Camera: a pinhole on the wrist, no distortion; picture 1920 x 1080 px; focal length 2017.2 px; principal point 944.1 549.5 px. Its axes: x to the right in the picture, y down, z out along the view. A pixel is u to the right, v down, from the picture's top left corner.
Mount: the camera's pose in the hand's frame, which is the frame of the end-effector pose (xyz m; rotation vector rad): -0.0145 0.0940 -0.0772 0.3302 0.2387 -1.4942
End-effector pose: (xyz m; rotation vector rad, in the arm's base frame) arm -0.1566 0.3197 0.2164 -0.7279 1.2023 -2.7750
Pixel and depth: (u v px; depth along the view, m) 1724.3 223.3 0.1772
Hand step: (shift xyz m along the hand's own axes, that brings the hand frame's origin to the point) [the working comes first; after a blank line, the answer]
In the camera's frame: 0.0685 -0.0287 0.1772

-0.0468 -0.0347 0.0617
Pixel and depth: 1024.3 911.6 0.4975
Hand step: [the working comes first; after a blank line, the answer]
In the camera's frame: 0.0198 0.0893 0.4975

0.0524 -0.0988 0.3856
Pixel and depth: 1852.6 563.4 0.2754
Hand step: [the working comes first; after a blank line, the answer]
In the camera's frame: 0.1240 0.0019 0.2754

-0.0173 -0.1203 0.1356
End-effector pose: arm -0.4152 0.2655 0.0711 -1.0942 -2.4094 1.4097
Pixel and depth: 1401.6 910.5 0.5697
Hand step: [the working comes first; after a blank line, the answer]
In the camera's frame: 0.1292 0.1020 0.5697

0.0689 -0.2261 0.4149
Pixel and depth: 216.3 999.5 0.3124
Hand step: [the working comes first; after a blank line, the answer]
In the camera's frame: -0.1127 0.0697 0.3124

0.0328 0.0902 0.2588
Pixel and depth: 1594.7 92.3 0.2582
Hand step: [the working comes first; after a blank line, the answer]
In the camera's frame: 0.0833 -0.0585 0.2582

-0.0794 -0.0789 0.1300
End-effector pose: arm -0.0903 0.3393 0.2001 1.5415 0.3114 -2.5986
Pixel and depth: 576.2 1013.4 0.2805
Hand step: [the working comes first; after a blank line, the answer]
In the camera's frame: -0.0512 0.0645 0.2805

0.0332 0.0440 0.2069
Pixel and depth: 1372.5 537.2 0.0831
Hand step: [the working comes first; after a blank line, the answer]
In the camera's frame: 0.0176 -0.0005 0.0831

-0.0177 0.0477 -0.0060
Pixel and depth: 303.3 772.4 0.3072
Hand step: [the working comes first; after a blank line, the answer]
In the camera's frame: -0.0976 0.0339 0.3072

-0.0016 0.0764 0.2462
